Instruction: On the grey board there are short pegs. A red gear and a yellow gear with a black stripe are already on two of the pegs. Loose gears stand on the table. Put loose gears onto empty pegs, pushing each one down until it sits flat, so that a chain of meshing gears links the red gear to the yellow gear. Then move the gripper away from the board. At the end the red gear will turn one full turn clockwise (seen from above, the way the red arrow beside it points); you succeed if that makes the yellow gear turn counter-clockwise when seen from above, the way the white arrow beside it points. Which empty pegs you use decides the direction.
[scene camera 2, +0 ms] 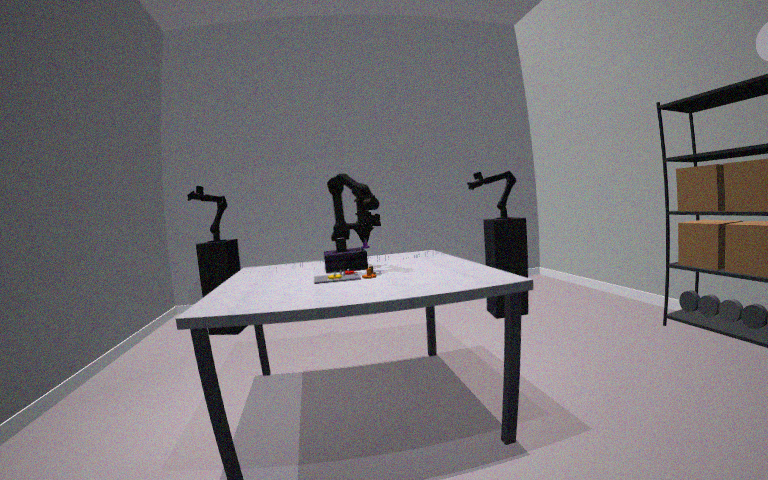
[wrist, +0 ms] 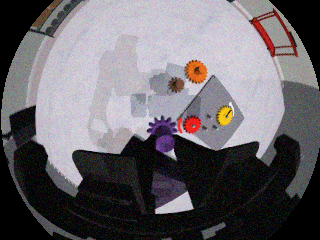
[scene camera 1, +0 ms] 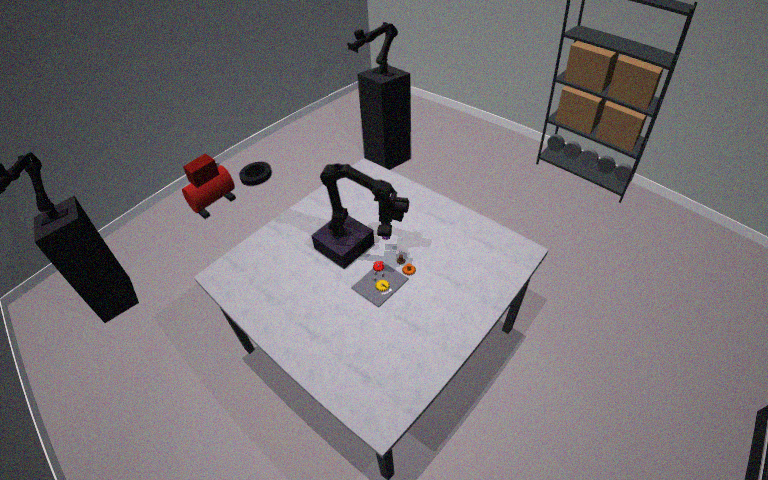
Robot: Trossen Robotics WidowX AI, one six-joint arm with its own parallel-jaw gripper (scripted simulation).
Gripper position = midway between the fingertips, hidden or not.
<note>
My gripper (wrist: pixel 164 138) carries a purple gear (wrist: pixel 163 130).
</note>
